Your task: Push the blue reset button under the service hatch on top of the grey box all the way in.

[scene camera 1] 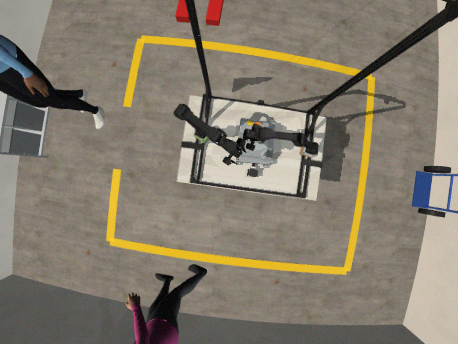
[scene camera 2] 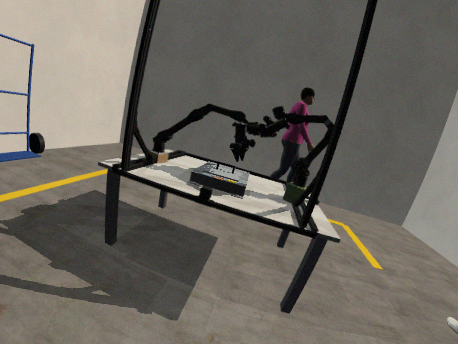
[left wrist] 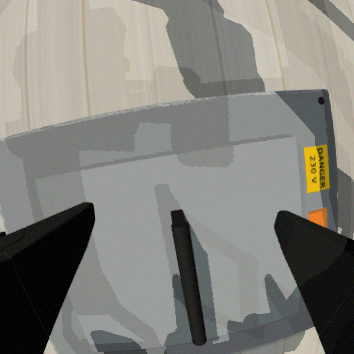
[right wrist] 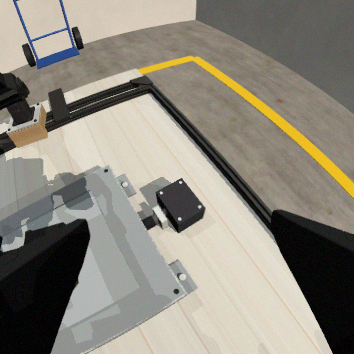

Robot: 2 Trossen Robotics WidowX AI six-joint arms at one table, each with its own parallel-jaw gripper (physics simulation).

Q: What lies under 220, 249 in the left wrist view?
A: A service hatch.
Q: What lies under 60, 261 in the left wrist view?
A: The left gripper.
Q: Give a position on a service hatch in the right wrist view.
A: At 105, 277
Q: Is the right gripper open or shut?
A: Open.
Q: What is the left gripper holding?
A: Nothing.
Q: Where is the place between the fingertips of the right gripper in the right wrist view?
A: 180, 224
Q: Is the left gripper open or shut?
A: Open.
